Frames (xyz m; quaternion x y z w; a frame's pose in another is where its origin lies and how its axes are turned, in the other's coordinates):
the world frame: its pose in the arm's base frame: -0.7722 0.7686 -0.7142 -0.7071 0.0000 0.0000 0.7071
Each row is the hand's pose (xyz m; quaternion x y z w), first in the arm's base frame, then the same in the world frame.
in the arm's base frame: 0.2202 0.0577 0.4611 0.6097 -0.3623 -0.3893 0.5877
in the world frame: 0.9924 -1.1753 -0.7109 -0.8467 -0.0191 0.5315 0.0156
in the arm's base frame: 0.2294 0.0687 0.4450 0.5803 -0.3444 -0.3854 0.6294
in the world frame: 1.0016 -1.1592 -0.6999 0.8554 0.0290 -0.5160 0.0347
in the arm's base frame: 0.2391 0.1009 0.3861 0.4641 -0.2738 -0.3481 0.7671
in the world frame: 1.0113 -1.1003 -0.6677 0.8706 0.0525 -0.4398 0.2143
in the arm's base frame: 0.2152 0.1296 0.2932 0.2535 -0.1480 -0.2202 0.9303
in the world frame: 0.9874 -1.0074 -0.6390 0.8370 0.0511 -0.2603 0.4785
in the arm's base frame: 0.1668 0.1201 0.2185 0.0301 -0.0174 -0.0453 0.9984
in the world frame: 0.9390 -0.9327 -0.6485 0.7272 0.0197 -0.0443 0.6847
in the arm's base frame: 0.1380 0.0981 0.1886 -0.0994 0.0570 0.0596 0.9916
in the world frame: 0.9102 -0.9028 -0.6705 0.6309 -0.0018 0.0825 0.7715
